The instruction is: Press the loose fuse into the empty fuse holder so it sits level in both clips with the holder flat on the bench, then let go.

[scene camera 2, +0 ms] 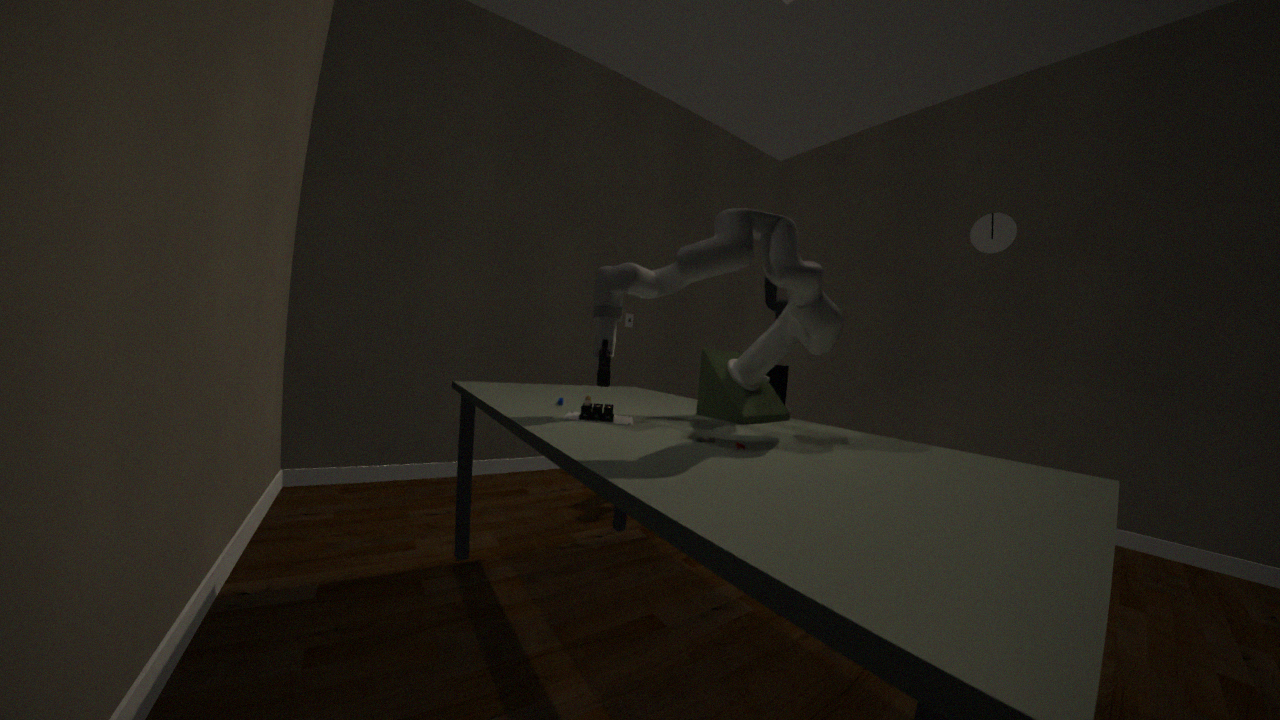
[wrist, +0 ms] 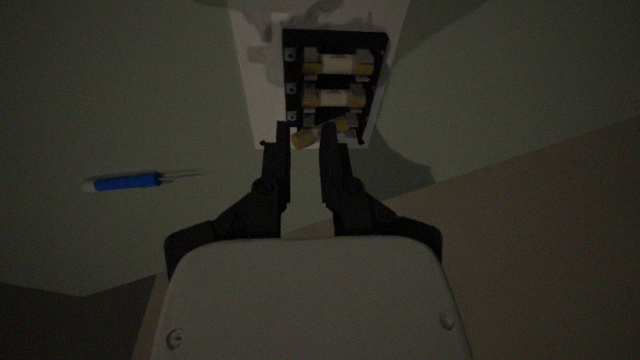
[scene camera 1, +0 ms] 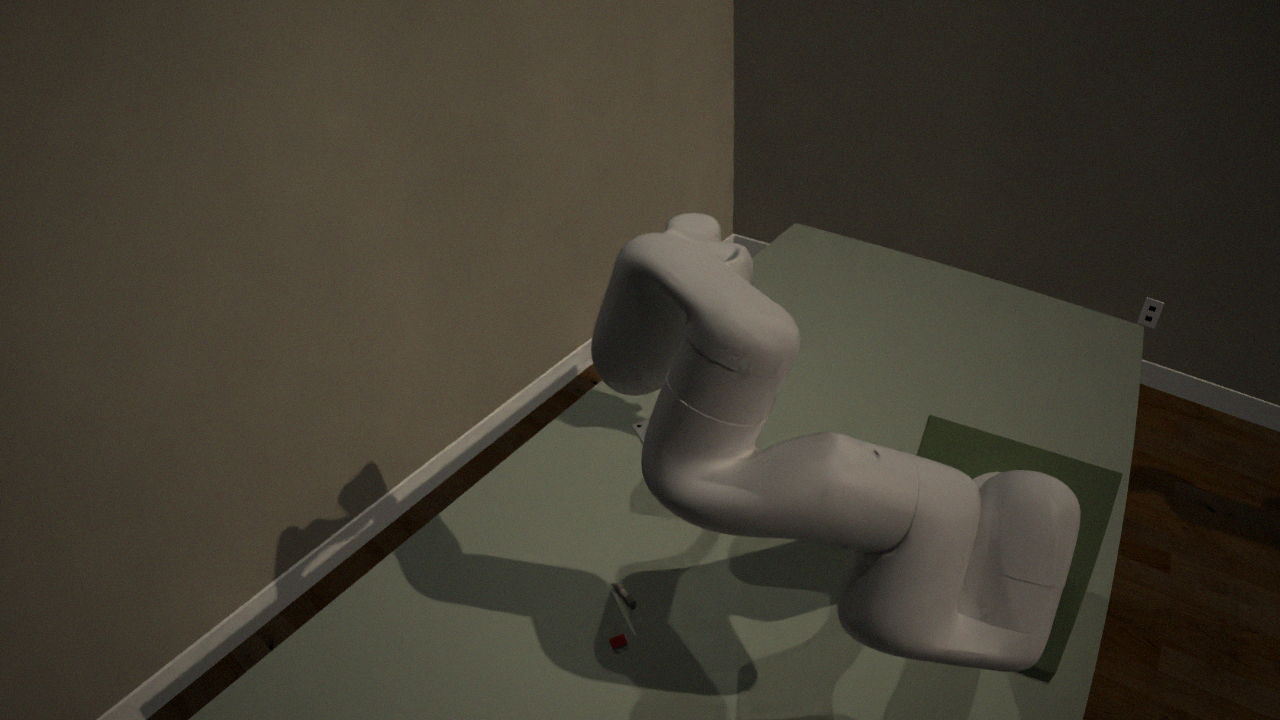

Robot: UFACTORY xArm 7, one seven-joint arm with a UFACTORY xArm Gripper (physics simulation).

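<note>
The black fuse holder lies on a white plate. Two fuses sit across its upper and middle clip pairs in the wrist view. The loose fuse lies askew at the lowest clip pair: its right end is by the right clip, and its left end sticks out below the left clip, past the holder's edge. My gripper is open by a narrow gap and holds nothing. The fuse shows beyond the fingertips, and the right finger hides part of it. The arm hides the gripper in scene camera 1.
A blue-handled tool lies left of the plate in the wrist view. A small red piece and a dark, thin object lie on the bench. A green block stands at the arm's base.
</note>
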